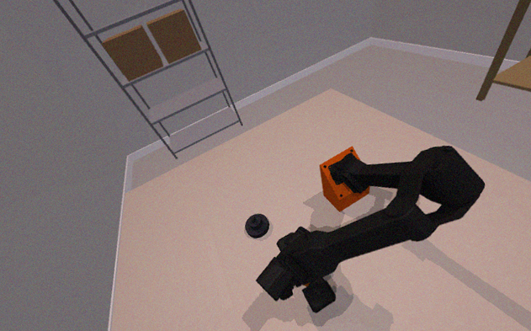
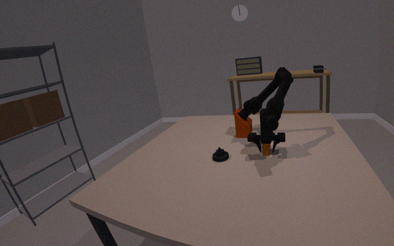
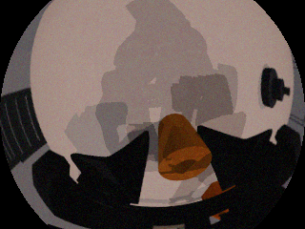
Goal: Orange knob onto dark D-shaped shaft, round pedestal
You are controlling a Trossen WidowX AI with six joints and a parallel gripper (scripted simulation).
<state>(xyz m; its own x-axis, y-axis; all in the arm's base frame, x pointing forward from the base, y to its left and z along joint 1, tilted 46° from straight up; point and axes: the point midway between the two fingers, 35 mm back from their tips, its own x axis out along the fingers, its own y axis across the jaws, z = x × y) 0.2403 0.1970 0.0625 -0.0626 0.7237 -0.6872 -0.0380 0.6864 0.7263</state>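
Now: gripper tip 23 cm to the left of the dark round pedestal, 7 cm short of it and 2 cm below it. From my gripper tip the other things lie so: orange knob: 2 cm above.
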